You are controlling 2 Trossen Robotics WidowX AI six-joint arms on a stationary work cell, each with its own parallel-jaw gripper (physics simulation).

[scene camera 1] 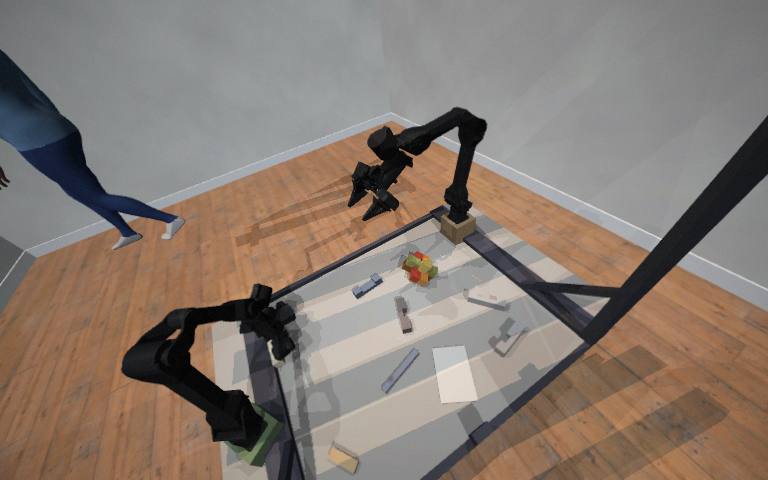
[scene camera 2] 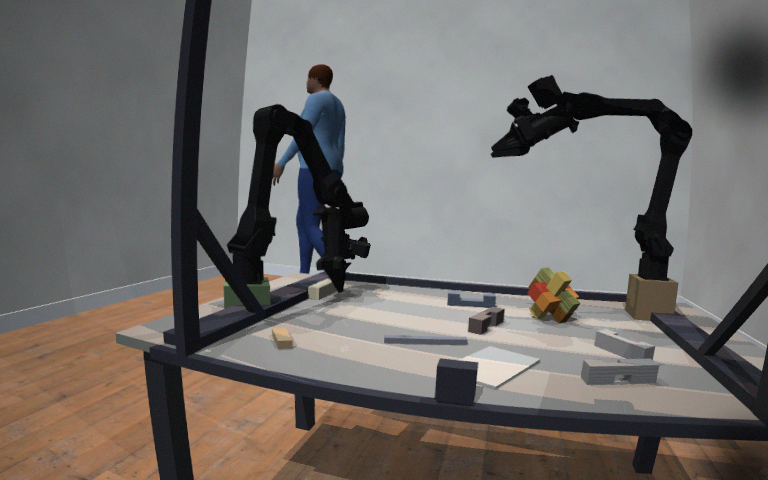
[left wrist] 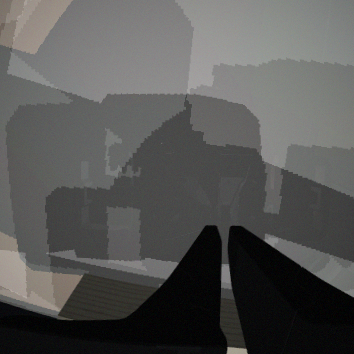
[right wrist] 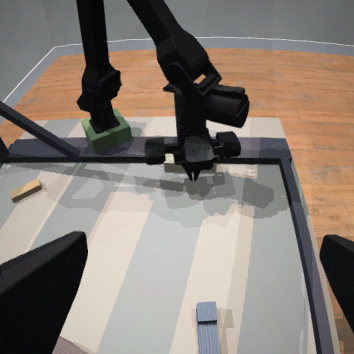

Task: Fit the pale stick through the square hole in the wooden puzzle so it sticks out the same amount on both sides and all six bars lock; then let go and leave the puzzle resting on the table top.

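Where they show: left gripper, fingertip midpoint: (scene camera 2: 340, 292) (left wrist: 221, 236) (right wrist: 192, 179); right gripper, fingertip midpoint: (scene camera 1: 355, 213) (scene camera 2: 491, 152) (right wrist: 207, 246); left arm's base, origin of the base link: (scene camera 1: 251, 431) (scene camera 2: 246, 281) (right wrist: 103, 122); right arm's base, origin of the base link: (scene camera 1: 458, 217) (scene camera 2: 653, 278).
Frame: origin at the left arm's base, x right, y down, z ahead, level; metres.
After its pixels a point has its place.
Note:
The pale stick (scene camera 1: 277, 357) (scene camera 2: 321, 289) @(z 0.185, x -0.087, y 0.039 m) (left wrist: 100, 297) @(z 0.234, x -0.163, y 0.048 m) (right wrist: 170, 162) @(z 0.184, x -0.088, y 0.034 m) lies flat at the left side of the table, against the side rail. My left gripper (scene camera 1: 282, 352) @(z 0.240, x -0.112, y 0.052 m) (scene camera 2: 340, 290) @(z 0.240, x -0.112, y 0.052 m) (left wrist: 221, 236) @(z 0.240, x -0.112, y 0.052 m) (right wrist: 192, 179) @(z 0.240, x -0.112, y 0.052 m) is shut with nothing between its fingers, pointing down beside the stick; in the right wrist view it hides part of the stick. The puzzle (scene camera 1: 420, 267) @(z 0.633, x 0.222, y -0.032 m) (scene camera 2: 553, 295) @(z 0.633, x 0.236, y -0.001 m), of red, orange and olive bars, rests tilted on the table near the right arm's base. Its square hole cannot be made out. My right gripper (scene camera 1: 356, 212) @(z 0.550, x 0.071, y -0.311 m) (scene camera 2: 492, 153) @(z 0.550, x 0.071, y -0.311 m) (right wrist: 207, 246) @(z 0.550, x 0.071, y -0.311 m) is open and empty, high in the air.
A blue notched bar (scene camera 1: 359, 290) @(z 0.498, x 0.029, y 0.032 m) (scene camera 2: 471, 302) @(z 0.528, x 0.053, y 0.051 m) (right wrist: 207, 320) @(z 0.509, x 0.025, y 0.034 m), a brown one (scene camera 1: 403, 322) @(z 0.445, x 0.233, y 0.032 m) (scene camera 2: 478, 323) @(z 0.434, x 0.257, y 0.040 m) and a thin bar (scene camera 1: 400, 370) @(z 0.310, x 0.281, y 0.052 m) (scene camera 2: 425, 340) @(z 0.309, x 0.288, y 0.055 m) lie mid-table. Grey notched bars (scene camera 2: 594, 371) @(z 0.477, x 0.543, y 0.040 m) and a white plate (scene camera 1: 454, 374) @(z 0.366, x 0.427, y 0.057 m) (scene camera 2: 498, 367) @(z 0.371, x 0.440, y 0.057 m) lie nearer; a tan block (scene camera 1: 343, 457) @(z 0.064, x 0.238, y 0.047 m) (scene camera 2: 282, 337) @(z 0.059, x 0.258, y 0.047 m) (right wrist: 26, 190) @(z 0.071, x 0.234, y 0.048 m) lies front left.

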